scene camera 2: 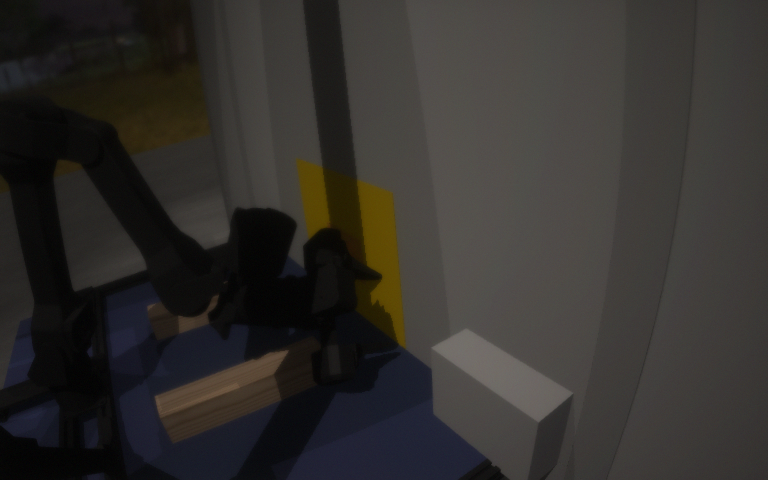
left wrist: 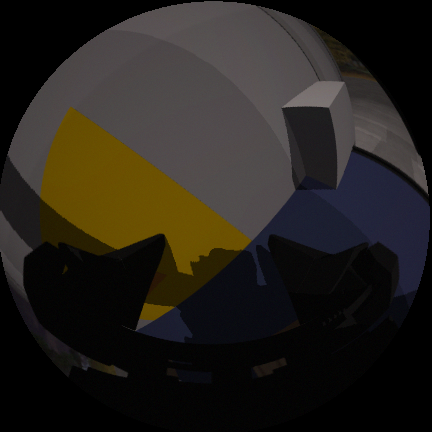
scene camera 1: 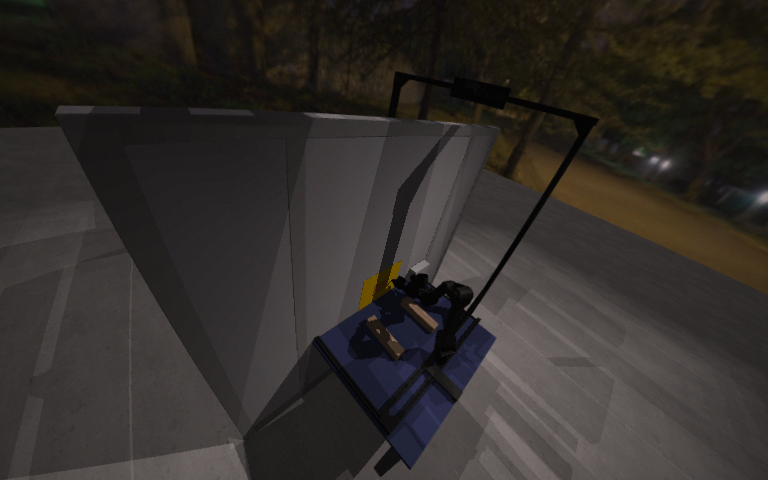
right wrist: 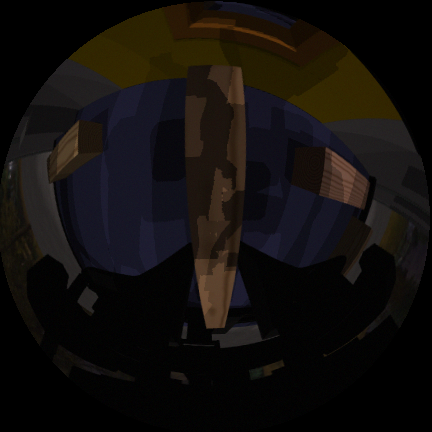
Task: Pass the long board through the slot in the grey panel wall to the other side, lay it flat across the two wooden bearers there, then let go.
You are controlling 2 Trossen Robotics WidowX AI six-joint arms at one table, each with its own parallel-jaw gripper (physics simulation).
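Frame: origin at the left arm's base, x right, y down, z ahead, level; millimetres.
Seen in the pictures: left gripper, between the fingertips: (scene camera 2: 384,310) (left wrist: 217,240); right gripper, between the fingertips: (right wrist: 214,246); left arm's base, origin of its link: (scene camera 2: 84,399) (scene camera 1: 439,357); right arm's base, origin of its link: (right wrist: 199,319).
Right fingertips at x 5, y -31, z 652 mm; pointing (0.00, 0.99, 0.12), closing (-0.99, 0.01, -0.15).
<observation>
Pixels of each thing's top centre, then the offset from my right fingertips to it. "spot": a spot on its surface instead.
- long board, centre of its top: (right wrist: 215,279) dx -5, dy -12, dz +28 mm
- white box, a spot on its surface: (scene camera 2: 492,407) spot: dx +356, dy -29, dz -270 mm
- wooden block, centre of its top: (right wrist: 57,156) dx +226, dy +7, dz -83 mm
The long board (right wrist: 215,150) lies lengthwise over the blue table in the right wrist view. My right gripper (right wrist: 214,246) is shut on it near its lower end in that view, one finger at each side. The slot's orange rim (right wrist: 180,22) shows at the top, in the yellow patch of the grey panel wall (scene camera 1: 339,215) (scene camera 2: 509,169) (left wrist: 175,90). Across the wall, two wooden bearers, one (scene camera 1: 419,315) (scene camera 2: 237,390) and the other (scene camera 1: 385,337) (scene camera 2: 181,322), lie on the blue table. My left gripper (scene camera 1: 396,283) (scene camera 2: 362,316) (left wrist: 217,240) is open and empty beside the yellow patch.
A white box (scene camera 1: 419,267) (scene camera 2: 492,407) (left wrist: 320,135) stands against the wall at the table's edge. In the right wrist view, one wooden block (right wrist: 75,145) lies left of the board and another (right wrist: 340,177) right of it. A black frame (scene camera 1: 526,226) rises over the table.
</observation>
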